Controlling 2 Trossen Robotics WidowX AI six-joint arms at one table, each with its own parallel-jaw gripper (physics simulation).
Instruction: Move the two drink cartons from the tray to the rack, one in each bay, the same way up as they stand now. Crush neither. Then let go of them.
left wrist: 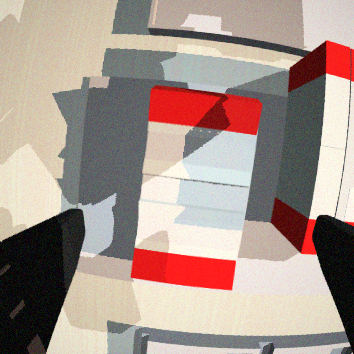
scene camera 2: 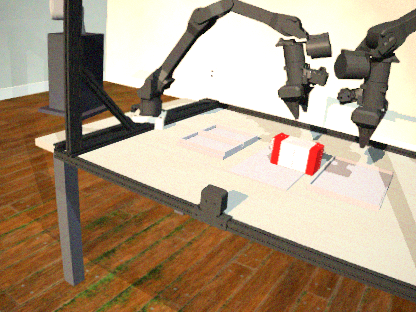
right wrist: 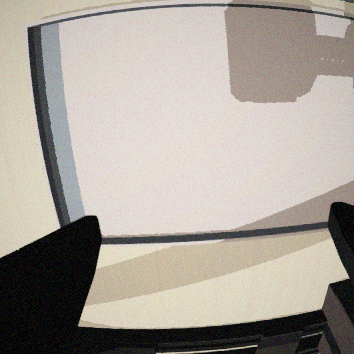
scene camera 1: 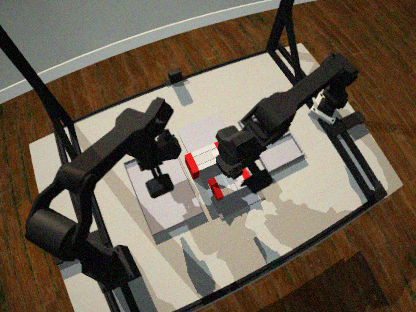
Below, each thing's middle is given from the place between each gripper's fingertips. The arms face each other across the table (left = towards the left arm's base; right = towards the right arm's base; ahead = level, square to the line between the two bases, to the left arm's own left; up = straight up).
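The pale mat (scene camera 1: 199, 134) has my left gripper 120 mm above it, 80 mm past it and 20 mm to the right of it. There's a grey tray (scene camera 1: 181, 204) too, and that's 180 mm to the right of my left hand, 120 mm behind it and 110 mm below it.
For the tray, my right gripper is 110 mm above it and 20 mm short of it. And the mat is 200 mm to the left of my right hand, 60 mm ahead of it and 110 mm below it.
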